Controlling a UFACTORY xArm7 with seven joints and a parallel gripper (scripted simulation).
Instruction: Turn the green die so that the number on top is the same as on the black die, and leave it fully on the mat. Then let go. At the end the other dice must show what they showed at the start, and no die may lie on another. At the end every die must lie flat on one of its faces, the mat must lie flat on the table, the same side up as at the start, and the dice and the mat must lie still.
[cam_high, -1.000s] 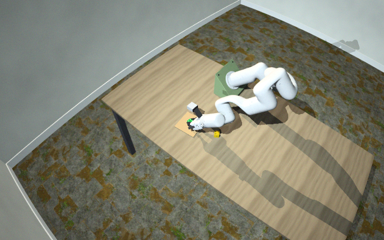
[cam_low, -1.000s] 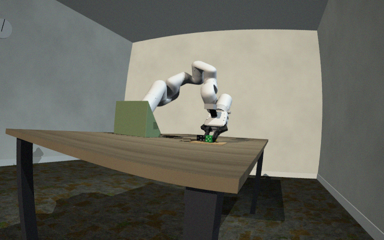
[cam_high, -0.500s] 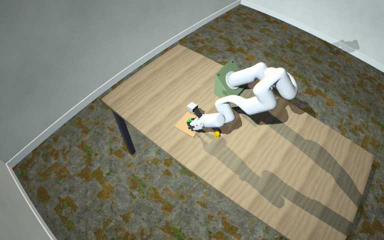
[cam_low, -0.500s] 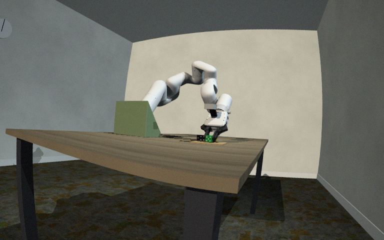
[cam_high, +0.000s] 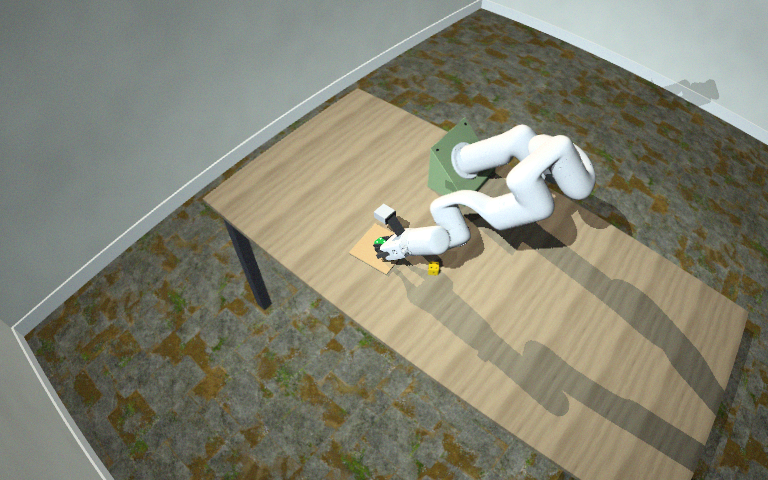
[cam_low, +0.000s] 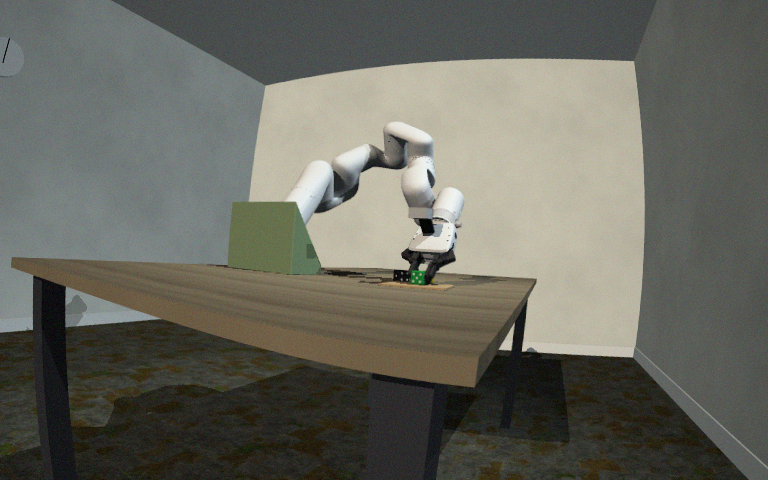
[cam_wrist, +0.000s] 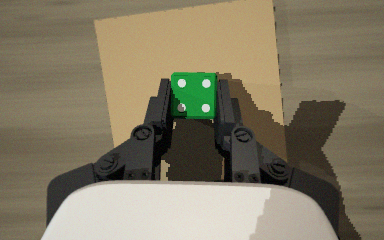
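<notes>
My hand is 1 cm to the left of the tan mat and 3 cm above it. The rest, counted from my hand: black die (9 cm behind, 8 cm to the left, 2 cm below); yellow die (5 cm behind, 16 cm to the left, 2 cm below); green die (1 cm to the right, 1 cm below).
</notes>
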